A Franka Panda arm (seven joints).
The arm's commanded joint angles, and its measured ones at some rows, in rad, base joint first. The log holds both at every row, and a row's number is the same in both.
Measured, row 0:
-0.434 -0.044 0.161 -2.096 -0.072 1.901 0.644
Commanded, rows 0 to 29:
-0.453 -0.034 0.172 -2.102 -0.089 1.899 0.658
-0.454 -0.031 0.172 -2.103 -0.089 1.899 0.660
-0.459 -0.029 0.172 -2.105 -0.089 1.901 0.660
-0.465 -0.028 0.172 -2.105 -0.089 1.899 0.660
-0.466 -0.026 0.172 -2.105 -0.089 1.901 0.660
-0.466 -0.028 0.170 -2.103 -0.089 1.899 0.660
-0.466 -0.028 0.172 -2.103 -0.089 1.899 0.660
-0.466 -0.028 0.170 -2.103 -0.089 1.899 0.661
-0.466 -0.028 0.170 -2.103 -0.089 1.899 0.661
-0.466 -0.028 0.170 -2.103 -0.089 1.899 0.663
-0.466 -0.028 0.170 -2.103 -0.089 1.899 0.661
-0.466 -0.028 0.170 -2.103 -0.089 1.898 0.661
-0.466 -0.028 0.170 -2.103 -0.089 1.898 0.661
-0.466 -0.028 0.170 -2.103 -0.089 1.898 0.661
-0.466 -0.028 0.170 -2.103 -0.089 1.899 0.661
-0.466 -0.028 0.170 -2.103 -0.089 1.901 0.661
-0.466 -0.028 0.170 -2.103 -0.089 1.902 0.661
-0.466 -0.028 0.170 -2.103 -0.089 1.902 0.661
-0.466 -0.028 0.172 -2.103 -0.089 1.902 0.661
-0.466 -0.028 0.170 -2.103 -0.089 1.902 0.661
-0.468 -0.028 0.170 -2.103 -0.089 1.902 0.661
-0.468 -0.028 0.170 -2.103 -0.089 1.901 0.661
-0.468 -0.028 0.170 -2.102 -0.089 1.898 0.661
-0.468 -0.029 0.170 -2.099 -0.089 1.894 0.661
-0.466 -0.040 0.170 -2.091 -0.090 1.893 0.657
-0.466 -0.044 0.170 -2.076 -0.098 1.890 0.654
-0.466 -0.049 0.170 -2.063 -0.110 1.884 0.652
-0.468 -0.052 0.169 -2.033 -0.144 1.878 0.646
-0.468 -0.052 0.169 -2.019 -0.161 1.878 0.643
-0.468 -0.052 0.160 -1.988 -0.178 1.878 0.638
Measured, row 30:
-0.460 -0.037 0.161 -2.063 -0.120 1.901 0.644
